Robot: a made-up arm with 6 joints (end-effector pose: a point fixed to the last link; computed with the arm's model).
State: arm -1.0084 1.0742 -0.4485 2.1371 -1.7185 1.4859
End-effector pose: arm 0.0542 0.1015 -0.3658 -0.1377 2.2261 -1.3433
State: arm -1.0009 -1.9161 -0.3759 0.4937 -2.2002 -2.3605
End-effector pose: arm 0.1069 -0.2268 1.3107 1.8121 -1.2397 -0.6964
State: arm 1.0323 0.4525 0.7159 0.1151 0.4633 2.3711
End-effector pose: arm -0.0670 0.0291 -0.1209 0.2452 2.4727 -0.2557
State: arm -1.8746 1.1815 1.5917 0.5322 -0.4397 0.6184
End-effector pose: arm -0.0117 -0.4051 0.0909 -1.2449 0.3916 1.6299
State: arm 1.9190 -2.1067 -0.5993 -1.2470 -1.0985 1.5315
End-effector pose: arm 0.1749 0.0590 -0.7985 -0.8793 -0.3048 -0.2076
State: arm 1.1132 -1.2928 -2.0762 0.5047 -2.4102 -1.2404
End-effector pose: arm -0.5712 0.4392 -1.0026 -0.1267 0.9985 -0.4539
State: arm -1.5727 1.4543 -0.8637 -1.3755 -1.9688 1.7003
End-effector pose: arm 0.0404 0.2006 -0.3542 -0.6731 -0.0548 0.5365
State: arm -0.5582 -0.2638 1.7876 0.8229 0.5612 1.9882
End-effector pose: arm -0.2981 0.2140 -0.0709 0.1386 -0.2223 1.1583
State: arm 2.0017 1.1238 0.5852 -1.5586 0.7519 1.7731
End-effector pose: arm 0.0707 -0.0033 0.1130 -0.8321 0.2492 0.8358
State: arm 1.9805 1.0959 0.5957 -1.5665 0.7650 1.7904
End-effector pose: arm 0.0850 0.0036 0.1101 -0.8009 0.2596 0.8566
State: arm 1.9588 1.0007 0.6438 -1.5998 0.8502 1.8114
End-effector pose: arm 0.1352 0.0192 0.1056 -0.7320 0.2559 0.8523
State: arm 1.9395 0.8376 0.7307 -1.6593 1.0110 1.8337
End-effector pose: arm 0.2227 0.0409 0.0914 -0.6280 0.2468 0.7966
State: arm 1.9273 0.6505 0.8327 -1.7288 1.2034 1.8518
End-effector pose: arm 0.3228 0.0569 0.0625 -0.5248 0.2513 0.6846
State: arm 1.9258 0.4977 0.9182 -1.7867 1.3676 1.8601
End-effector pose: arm 0.4022 0.0595 0.0297 -0.4594 0.2685 0.5572
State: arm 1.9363 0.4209 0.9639 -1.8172 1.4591 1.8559
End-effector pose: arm 0.4410 0.0546 0.0146 -0.4384 0.2770 0.4721
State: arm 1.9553 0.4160 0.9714 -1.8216 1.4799 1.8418
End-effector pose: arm 0.4443 0.0503 0.0228 -0.4462 0.2667 0.4438
